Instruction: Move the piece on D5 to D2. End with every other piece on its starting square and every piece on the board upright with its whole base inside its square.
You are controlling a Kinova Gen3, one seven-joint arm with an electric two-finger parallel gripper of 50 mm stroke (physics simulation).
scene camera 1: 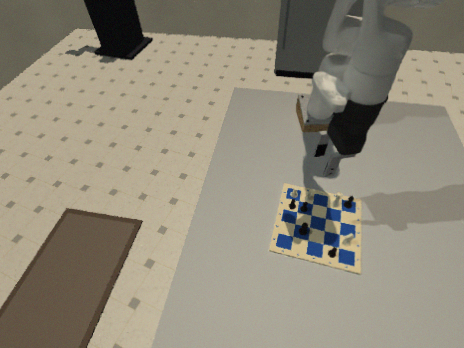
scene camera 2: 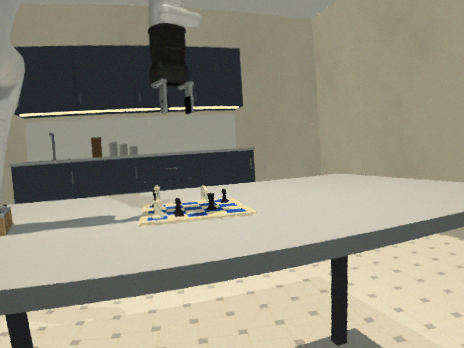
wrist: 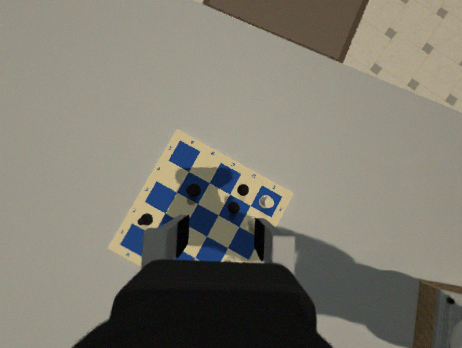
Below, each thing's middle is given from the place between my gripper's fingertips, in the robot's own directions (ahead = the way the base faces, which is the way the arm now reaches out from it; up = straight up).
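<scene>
Relative to the chessboard (scene camera 1: 327, 226), my hand is 20 cm above it, 3 cm to the right of it and 2 cm short of it.
</scene>
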